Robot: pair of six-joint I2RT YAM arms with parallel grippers.
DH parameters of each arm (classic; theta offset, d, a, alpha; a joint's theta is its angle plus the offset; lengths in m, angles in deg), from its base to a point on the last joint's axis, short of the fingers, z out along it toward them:
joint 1: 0 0.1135 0.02 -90
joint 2: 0 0 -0.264 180
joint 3: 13.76 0 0.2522 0
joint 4: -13.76 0 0.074 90
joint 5: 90 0 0 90
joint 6: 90 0.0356 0 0
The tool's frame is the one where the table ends.
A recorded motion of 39 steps. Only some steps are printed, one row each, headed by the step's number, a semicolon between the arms.
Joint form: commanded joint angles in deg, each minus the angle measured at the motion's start. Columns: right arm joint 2, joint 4, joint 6, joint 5, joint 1, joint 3; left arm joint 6, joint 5, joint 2, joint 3, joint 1, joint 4.
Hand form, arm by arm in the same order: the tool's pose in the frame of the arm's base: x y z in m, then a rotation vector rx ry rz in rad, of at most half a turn. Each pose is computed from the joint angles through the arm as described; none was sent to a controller.
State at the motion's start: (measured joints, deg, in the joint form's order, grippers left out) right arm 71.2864 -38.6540 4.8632 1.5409 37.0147 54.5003; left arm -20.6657 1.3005 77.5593 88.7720 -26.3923 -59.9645
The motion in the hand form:
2: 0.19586 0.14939 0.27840 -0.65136 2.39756 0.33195; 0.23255 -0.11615 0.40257 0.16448 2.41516 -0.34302
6: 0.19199 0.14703 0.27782 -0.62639 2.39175 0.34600; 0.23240 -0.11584 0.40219 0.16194 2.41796 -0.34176
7: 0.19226 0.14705 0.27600 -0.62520 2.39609 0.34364; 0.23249 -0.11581 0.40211 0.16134 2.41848 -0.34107
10: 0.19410 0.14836 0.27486 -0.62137 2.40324 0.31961; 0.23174 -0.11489 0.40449 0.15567 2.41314 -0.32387
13: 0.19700 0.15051 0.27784 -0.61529 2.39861 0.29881; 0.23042 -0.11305 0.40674 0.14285 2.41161 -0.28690
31: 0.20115 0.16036 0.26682 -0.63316 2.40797 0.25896; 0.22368 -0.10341 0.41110 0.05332 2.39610 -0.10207
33: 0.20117 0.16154 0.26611 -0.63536 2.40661 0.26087; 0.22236 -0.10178 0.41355 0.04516 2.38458 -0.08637
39: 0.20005 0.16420 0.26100 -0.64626 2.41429 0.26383; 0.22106 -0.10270 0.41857 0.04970 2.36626 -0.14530
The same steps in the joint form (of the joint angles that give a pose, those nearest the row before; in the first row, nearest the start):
2: -2.45 0.97 2.05 -1.41 0.34 1.36; 2.21 -2.44 -0.80 0.68 -0.30 0.19
6: -3.78 1.60 3.19 -1.37 0.46 0.20; 2.13 -2.47 -0.83 0.61 -0.26 0.07
7: -3.65 1.76 3.25 -1.32 0.43 -0.07; 2.12 -2.49 -0.81 0.62 -0.25 0.05
10: -2.92 1.57 3.27 -0.30 0.56 0.27; 2.20 -3.36 -0.84 1.16 -0.26 -0.39
13: -2.11 1.33 3.24 0.80 0.70 1.42; 2.26 -5.09 -0.89 1.77 -0.27 -1.33
31: 0.53 3.19 3.33 2.83 2.15 0.96; 1.42 -14.18 -1.85 2.51 -0.27 -4.41
33: 0.69 3.47 3.40 2.86 2.36 0.89; 1.52 -15.09 -2.12 2.80 -0.19 -4.55
39: 1.13 4.09 3.66 2.81 2.96 0.17; 1.14 -13.04 -2.46 3.34 -0.23 -3.63

